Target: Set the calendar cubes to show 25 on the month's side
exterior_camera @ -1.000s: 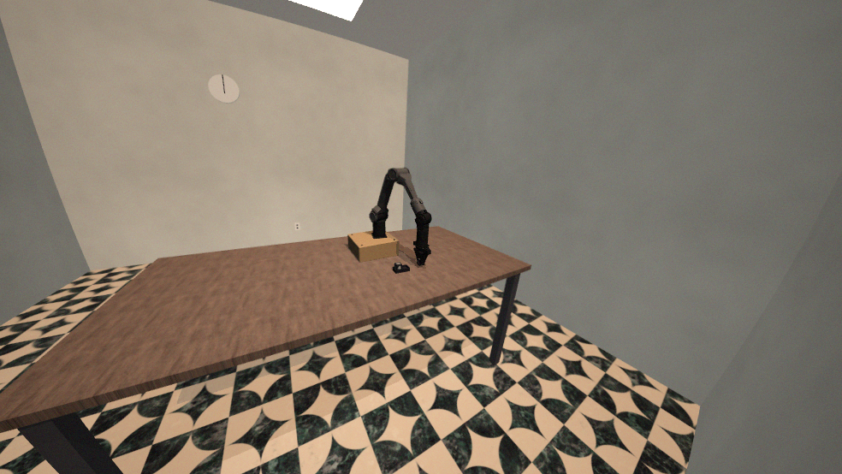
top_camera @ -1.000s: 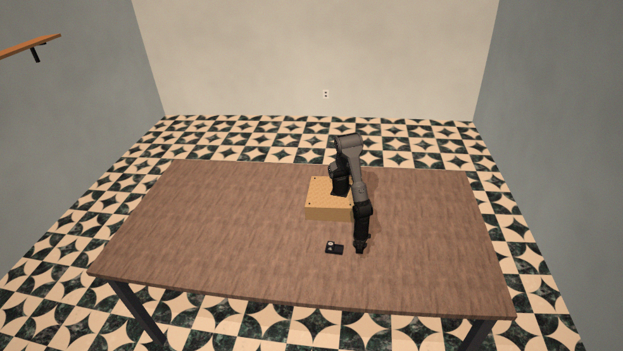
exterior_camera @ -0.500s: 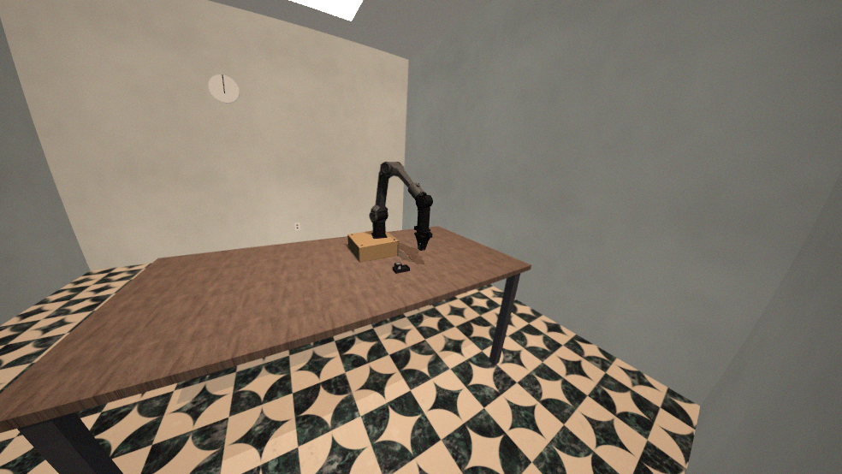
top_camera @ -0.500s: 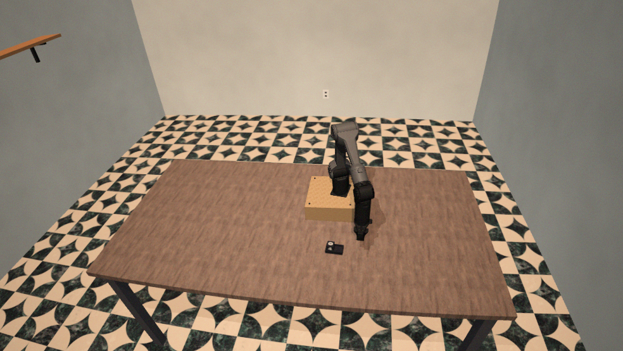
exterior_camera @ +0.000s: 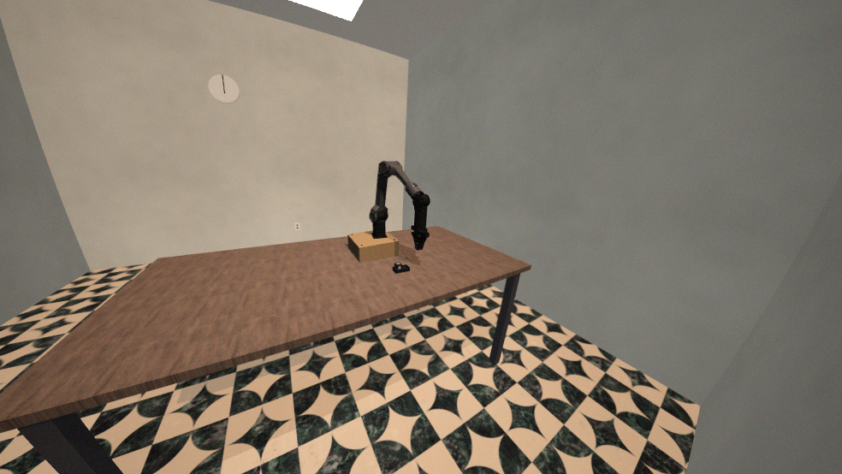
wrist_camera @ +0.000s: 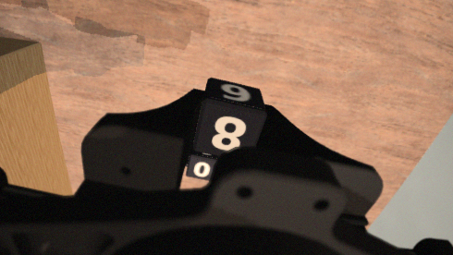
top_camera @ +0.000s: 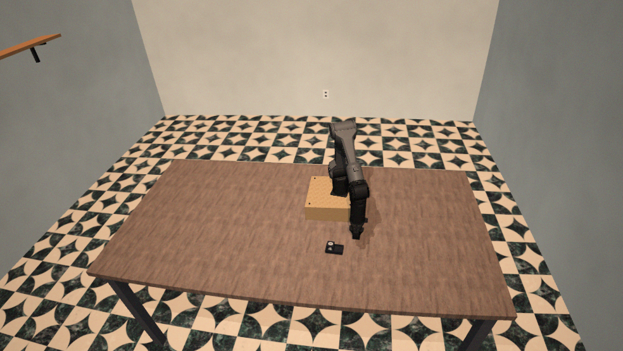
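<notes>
Now: hand 10 mm short of the dark cube, 110 mm to the left of it and 90 mm above it. The rest, counted from my hand: tray (10 mm ahead, 90 mm to the right, 110 mm below).
</notes>
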